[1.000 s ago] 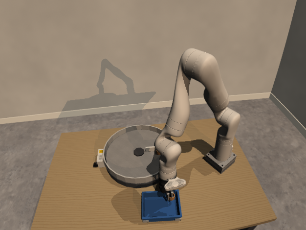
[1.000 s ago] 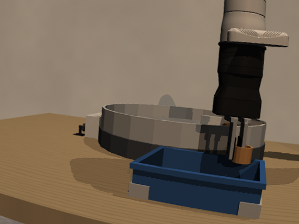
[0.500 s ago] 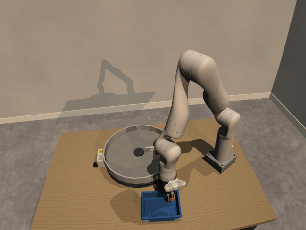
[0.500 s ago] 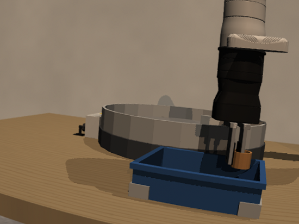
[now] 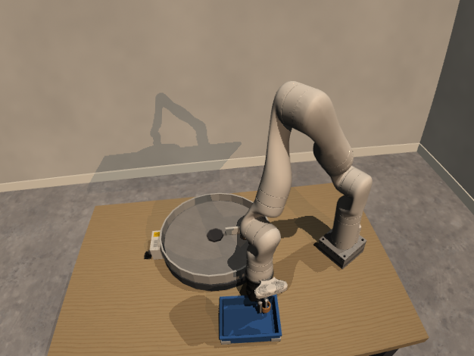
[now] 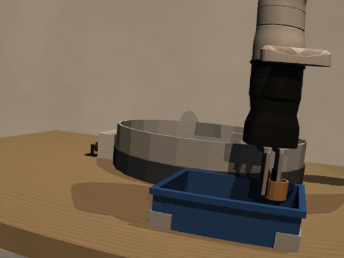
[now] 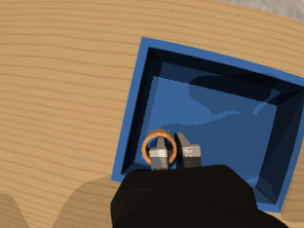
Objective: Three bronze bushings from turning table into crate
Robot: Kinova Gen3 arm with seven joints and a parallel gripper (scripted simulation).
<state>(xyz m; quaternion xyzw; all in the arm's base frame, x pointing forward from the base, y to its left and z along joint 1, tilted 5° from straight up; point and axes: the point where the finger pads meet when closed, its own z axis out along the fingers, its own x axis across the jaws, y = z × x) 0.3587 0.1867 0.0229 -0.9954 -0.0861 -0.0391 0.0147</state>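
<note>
Now: the blue crate 5 cm ahead of my hand, 2 cm to the left of it and 3 cm below it. The rest, counted from my hand: round grey turning table 11 cm ahead, 34 cm to the right, 1 cm below.
</note>
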